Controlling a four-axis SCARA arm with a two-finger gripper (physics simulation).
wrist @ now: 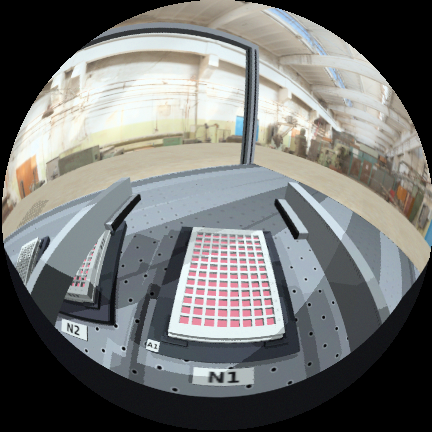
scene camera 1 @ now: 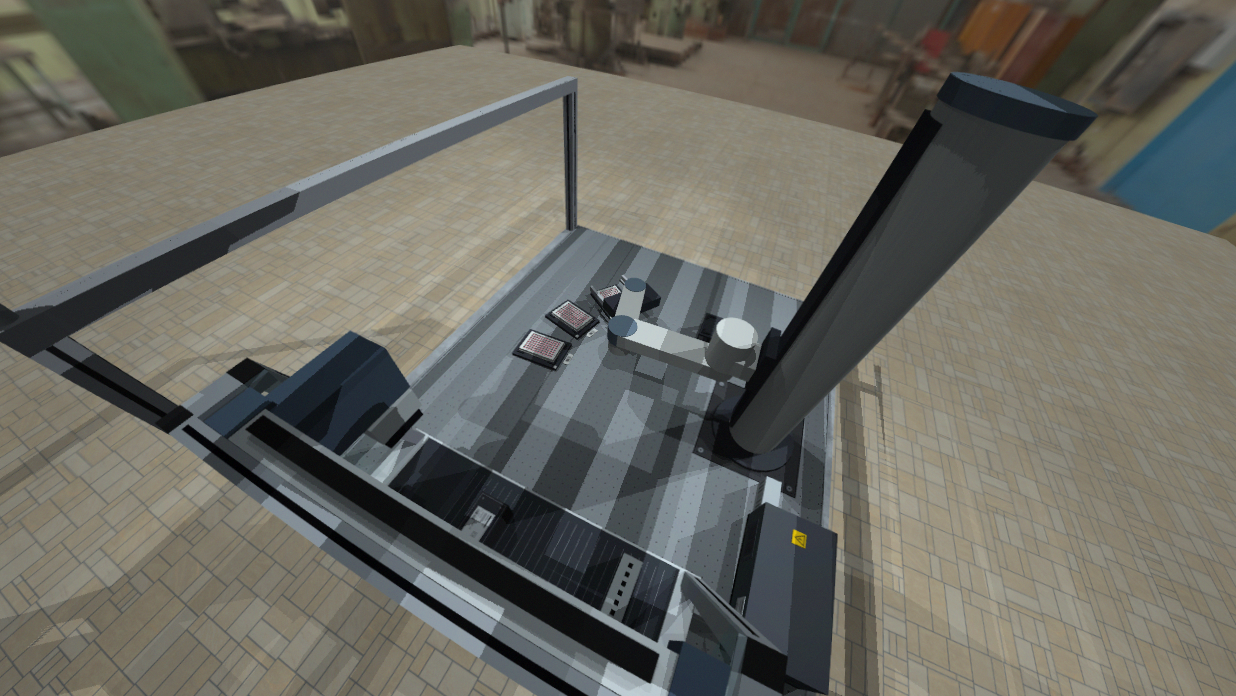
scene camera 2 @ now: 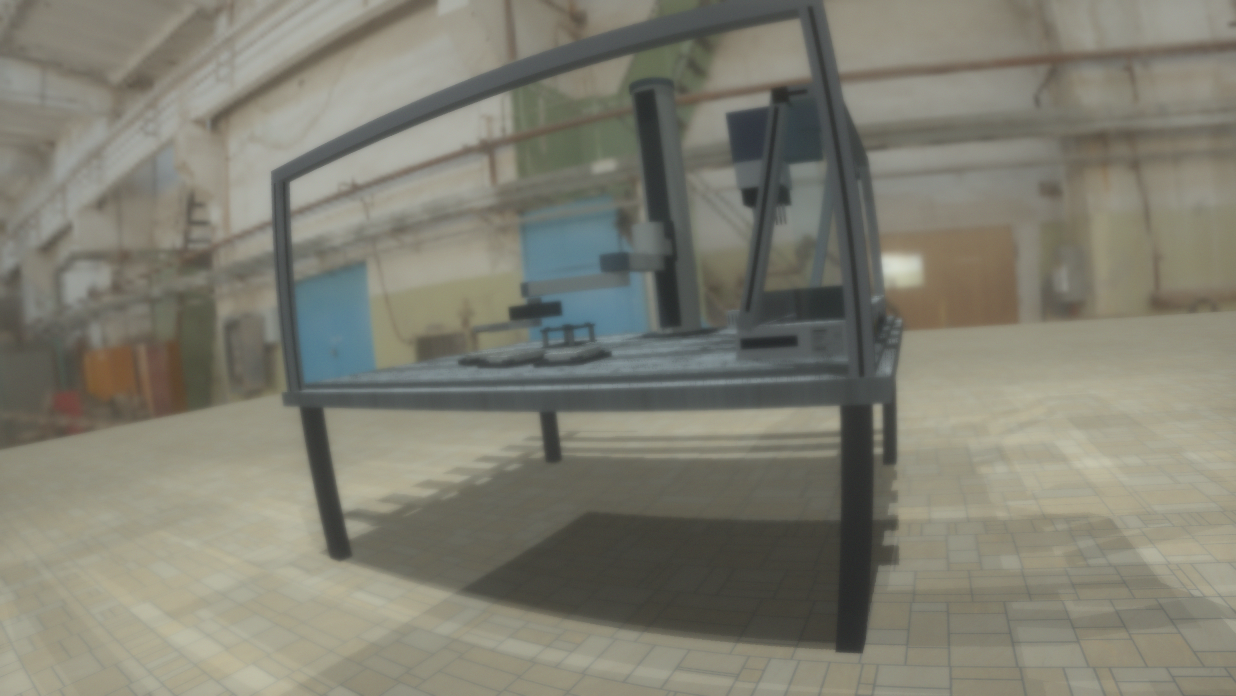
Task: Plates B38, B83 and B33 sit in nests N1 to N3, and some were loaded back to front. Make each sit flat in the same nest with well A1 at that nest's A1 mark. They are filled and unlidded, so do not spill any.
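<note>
My gripper (wrist: pixel 205 187) (scene camera 1: pixel 614 300) is open and empty, its two fingers apart on either side of the N1 plate and above it. That plate (wrist: pixel 227 280) is white with pink-filled wells and sits in its dark nest (wrist: pixel 240 350); it looks flat, and no plate number is readable on it. The nest's A1 mark (wrist: pixel 153 345) is at its near left corner. The N2 plate (wrist: pixel 85 280) (scene camera 1: pixel 571 317) is partly hidden by the left finger in the wrist view. The N3 plate (wrist: pixel 28 257) (scene camera 1: pixel 543 345) shows in part at the far left of the wrist view. Their numbers are unreadable.
The arm's thick column (scene camera 1: pixel 882 285) (scene camera 2: pixel 661 207) stands behind the nests. A dark bracket-like stand (scene camera 2: pixel 568 326) rises from the table beyond the plates. A frame post (wrist: pixel 251 105) (scene camera 1: pixel 569 159) stands at the table corner. A blue-dark machine (scene camera 1: pixel 337 393) stands at the table's edge.
</note>
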